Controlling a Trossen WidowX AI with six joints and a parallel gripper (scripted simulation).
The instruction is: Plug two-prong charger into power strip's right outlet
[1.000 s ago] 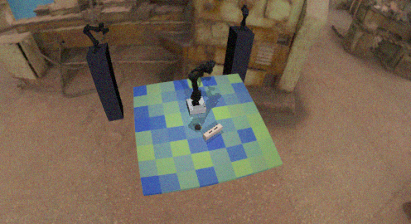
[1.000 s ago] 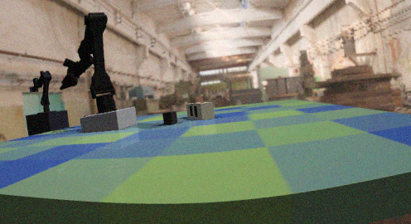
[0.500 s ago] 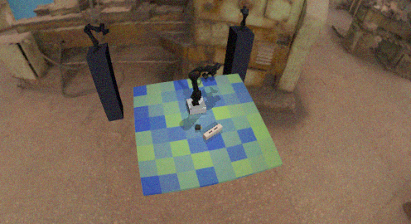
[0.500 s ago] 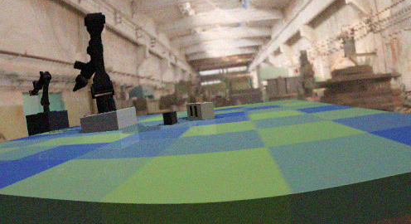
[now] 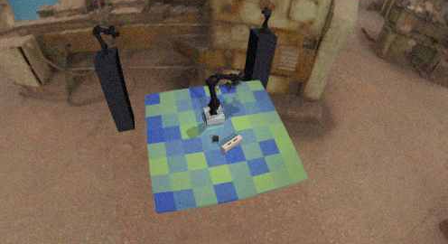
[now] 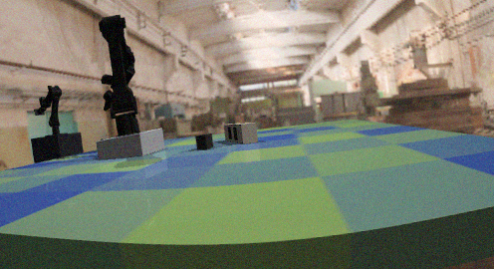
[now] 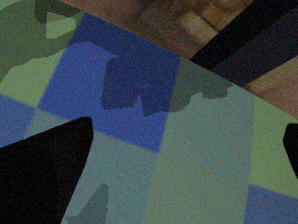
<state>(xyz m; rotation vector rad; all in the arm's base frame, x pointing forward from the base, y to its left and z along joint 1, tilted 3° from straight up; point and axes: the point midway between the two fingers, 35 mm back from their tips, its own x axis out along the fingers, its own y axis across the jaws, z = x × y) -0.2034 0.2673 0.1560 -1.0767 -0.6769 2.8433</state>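
Now: gripper tip 50 cm short of the black two-prong charger, 30 cm to the left of it and 17 cm above it.
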